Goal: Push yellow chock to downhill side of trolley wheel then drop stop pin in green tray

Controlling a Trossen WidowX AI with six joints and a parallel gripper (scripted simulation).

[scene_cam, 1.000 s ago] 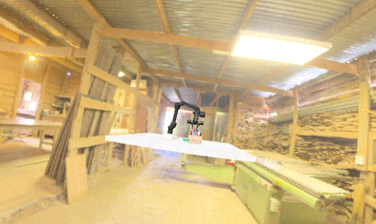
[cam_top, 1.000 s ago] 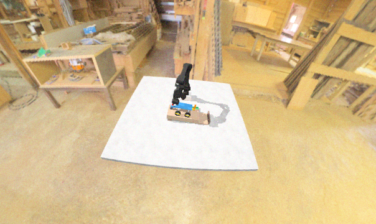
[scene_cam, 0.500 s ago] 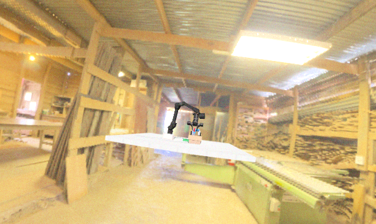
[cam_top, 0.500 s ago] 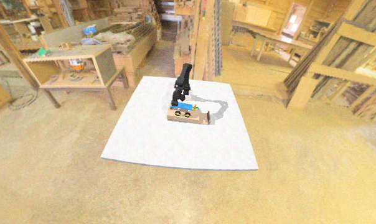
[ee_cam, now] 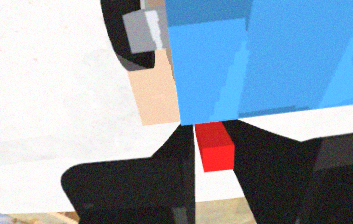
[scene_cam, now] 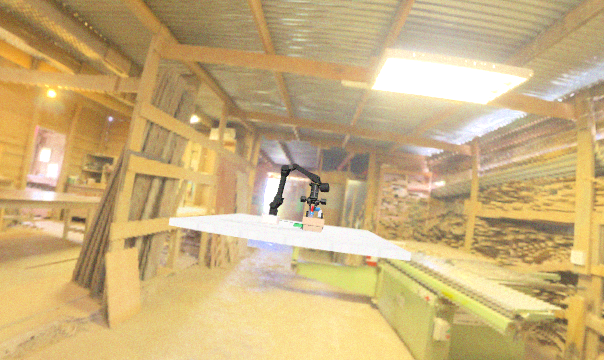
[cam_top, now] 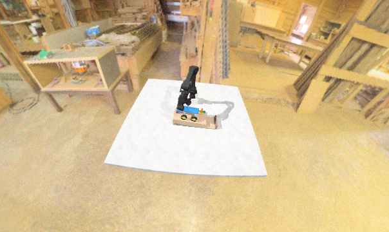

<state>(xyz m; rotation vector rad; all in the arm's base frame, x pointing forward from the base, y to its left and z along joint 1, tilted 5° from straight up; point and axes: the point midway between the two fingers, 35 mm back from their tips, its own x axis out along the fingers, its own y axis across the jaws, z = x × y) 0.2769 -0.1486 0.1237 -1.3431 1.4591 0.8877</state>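
Right now my gripper tip is 10 mm past the yellow chock, 200 mm to the right of it and 50 mm above it. From my gripper tip the other things lie so: red-headed stop pin: right at my gripper tip; then ramp: 40 mm ahead, 110 mm to the left, 80 mm below; then blue trolley: 30 mm ahead, 100 mm to the left, 20 mm below.
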